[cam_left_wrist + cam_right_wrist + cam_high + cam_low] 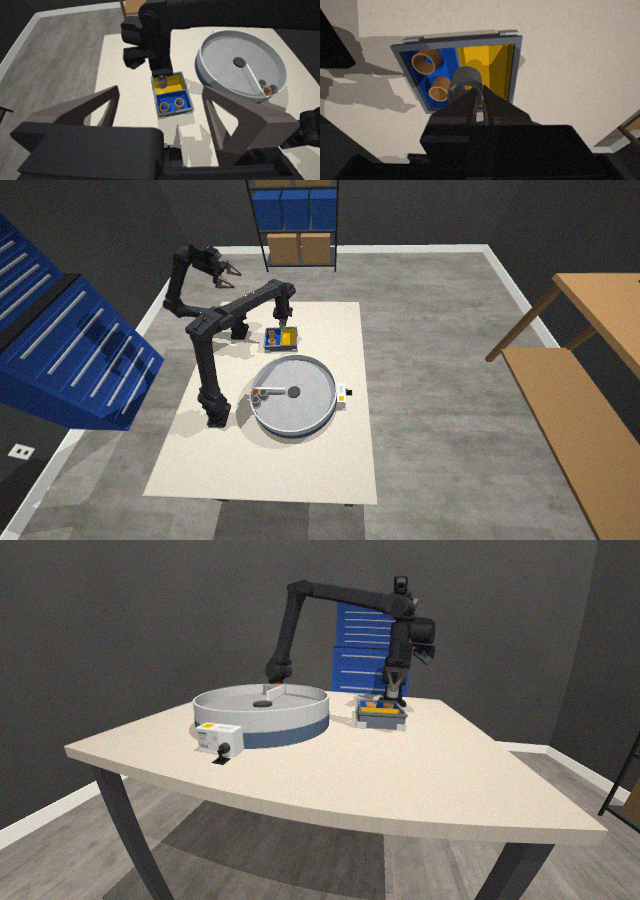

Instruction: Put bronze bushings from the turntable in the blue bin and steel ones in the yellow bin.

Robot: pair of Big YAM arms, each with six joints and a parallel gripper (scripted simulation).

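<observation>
The yellow bin lies 1 cm ahead of my right hand, 3 cm to the right of it and 10 cm below it. The rest, counted from my right hand: grey bin tray: 3 cm behind, 3 cm to the right, 9 cm below; blue bin: 8 cm behind, 4 cm to the right, 10 cm below.
</observation>
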